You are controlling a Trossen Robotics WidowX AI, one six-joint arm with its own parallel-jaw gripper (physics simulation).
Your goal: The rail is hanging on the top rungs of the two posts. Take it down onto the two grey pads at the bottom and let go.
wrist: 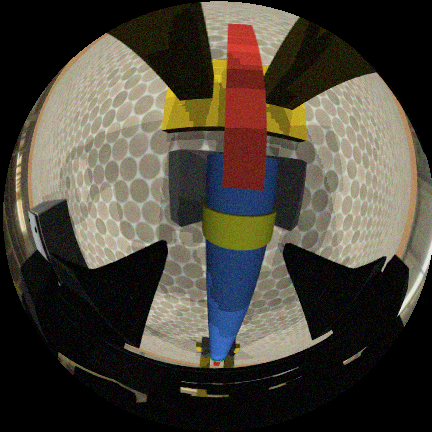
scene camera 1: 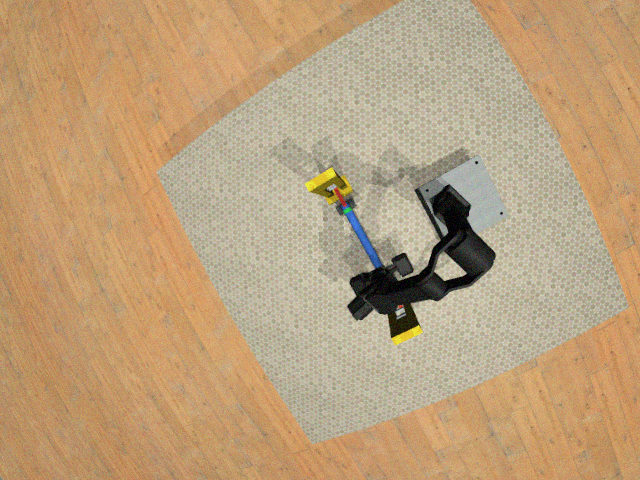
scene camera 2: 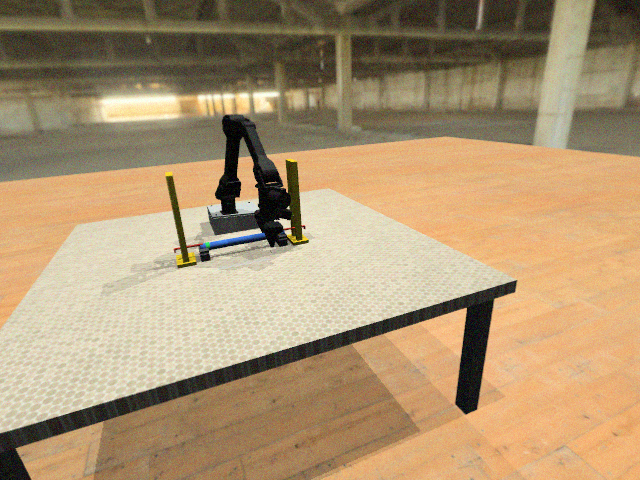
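Where they show: gripper, fingertip midpoint: [wrist: 227, 249] [scene camera 1: 380, 268] [scene camera 2: 269, 242]; arm's base, link origin: [scene camera 1: 443, 202] [scene camera 2: 229, 212].
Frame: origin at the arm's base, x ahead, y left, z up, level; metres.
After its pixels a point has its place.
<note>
The blue rail [scene camera 1: 363, 238] @[x 0.257, y -0.041, z -0.021 m] [scene camera 2: 235, 241] @[x 0.269, y -0.048, z -0.030 m] [wrist: 233, 280] @[x 0.267, y 0.087, z -0.021 m] with red end hooks lies low and level between the two posts. Its end with the green band rests on a grey pad [scene camera 2: 204, 255] @[x 0.278, y -0.160, z -0.053 m]. Its end with the yellow band sits in the other grey pad [wrist: 187, 187] @[x 0.251, y 0.122, z -0.033 m], whose sides show left and right of the rail in the wrist view. My gripper [scene camera 2: 276, 240] @[x 0.266, y 0.074, z -0.063 m] [wrist: 227, 249] @[x 0.266, y 0.074, z -0.063 m] is open near the yellow-band end, its fingers apart on both sides of the rail and not touching it. In scene camera 1 the arm hides the fingers and that end.
One yellow post [scene camera 1: 328, 184] @[x 0.239, y -0.207, z 0.174 m] [scene camera 2: 177, 217] @[x 0.278, y -0.220, z 0.093 m] stands past the green-band end and the other post [scene camera 1: 405, 330] @[x 0.273, y 0.172, z 0.220 m] [scene camera 2: 294, 201] @[x 0.308, y 0.169, z 0.087 m] stands close to my gripper. The red ends pass through the posts' slots. The grey arm base [scene camera 1: 485, 191] @[x -0.123, y 0.042, z -0.005 m] [scene camera 2: 232, 222] @[x 0.045, y -0.002, z -0.032 m] stands behind the rail on the tiled table [scene camera 2: 310, 289] @[x 0.641, y 0.061, z -0.075 m].
</note>
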